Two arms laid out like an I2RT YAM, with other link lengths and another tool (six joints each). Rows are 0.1 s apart.
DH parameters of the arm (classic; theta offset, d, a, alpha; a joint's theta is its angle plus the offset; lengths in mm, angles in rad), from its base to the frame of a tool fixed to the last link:
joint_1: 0 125.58 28 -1.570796
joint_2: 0 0 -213.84 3.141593
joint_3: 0.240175 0 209.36 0
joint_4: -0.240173 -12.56 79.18 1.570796
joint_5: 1.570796 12.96 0 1.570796
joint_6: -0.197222 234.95 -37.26 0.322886
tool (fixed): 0 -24.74 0 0
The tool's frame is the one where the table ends.
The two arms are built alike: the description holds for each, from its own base.
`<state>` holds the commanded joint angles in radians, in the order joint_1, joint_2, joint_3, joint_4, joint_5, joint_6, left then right.
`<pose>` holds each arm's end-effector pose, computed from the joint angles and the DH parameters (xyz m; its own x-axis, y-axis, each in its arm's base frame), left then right.
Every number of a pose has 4 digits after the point.
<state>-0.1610 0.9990 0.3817 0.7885 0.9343 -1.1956 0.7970 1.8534 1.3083 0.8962 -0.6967 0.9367</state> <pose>0.2872 -0.2069 0.2128 -0.3208 -0.0545 0.9456 -0.6482 -0.7153 -0.2612 0.2198 0.4731 0.3498 0.8784 0.0882 -0.4697 -0.4372 0.5452 -0.7152</pose>
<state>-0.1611 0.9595 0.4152 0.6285 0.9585 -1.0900 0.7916 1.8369 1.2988 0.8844 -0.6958 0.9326</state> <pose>0.2822 -0.2068 0.2043 -0.3307 -0.1092 0.9374 -0.6570 -0.6864 -0.3117 0.2207 0.4702 0.3511 0.8792 0.0802 -0.4697 -0.4330 0.5460 -0.7173</pose>
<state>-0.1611 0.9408 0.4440 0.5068 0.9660 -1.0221 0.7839 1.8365 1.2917 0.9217 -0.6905 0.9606</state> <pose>0.2795 -0.2058 0.1966 -0.3202 -0.1463 0.9360 -0.6647 -0.6693 -0.3320 0.2235 0.4660 0.3573 0.8765 0.0873 -0.4735 -0.4349 0.5656 -0.7007</pose>
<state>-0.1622 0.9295 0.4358 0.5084 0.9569 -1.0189 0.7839 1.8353 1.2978 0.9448 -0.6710 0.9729</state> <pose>0.2796 -0.2049 0.1968 -0.3260 -0.1494 0.9335 -0.6568 -0.6744 -0.3373 0.2258 0.4641 0.3666 0.8799 0.0876 -0.4671 -0.4234 0.5908 -0.6868</pose>
